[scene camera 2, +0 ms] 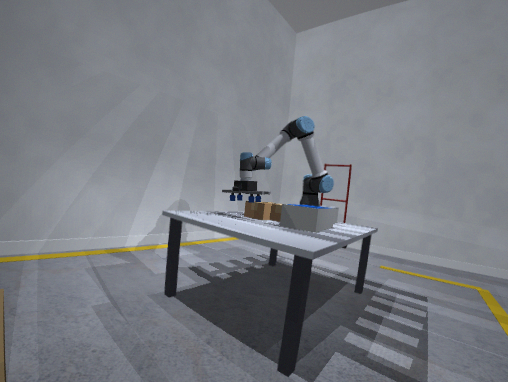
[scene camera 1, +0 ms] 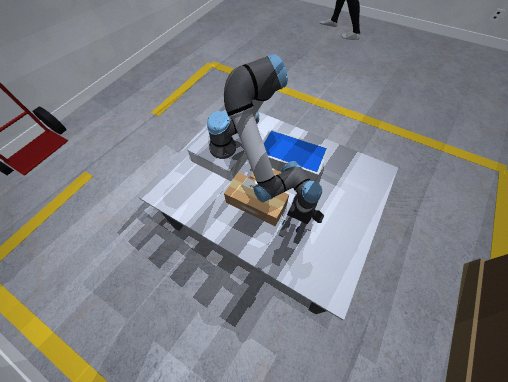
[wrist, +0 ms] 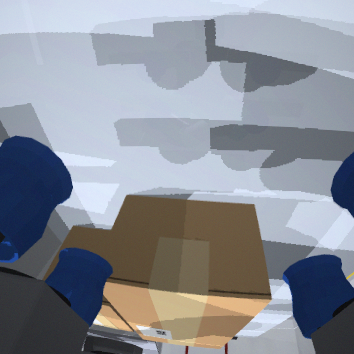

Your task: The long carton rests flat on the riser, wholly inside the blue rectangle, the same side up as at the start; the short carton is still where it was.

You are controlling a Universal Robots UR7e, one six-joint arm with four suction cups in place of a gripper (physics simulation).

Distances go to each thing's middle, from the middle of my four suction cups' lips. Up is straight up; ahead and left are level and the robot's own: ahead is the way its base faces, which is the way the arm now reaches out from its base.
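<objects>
Grey riser [scene camera 2: 309, 218]: 6 cm below my suction cup, 17 cm behind it and 35 cm to the left of it.
</objects>
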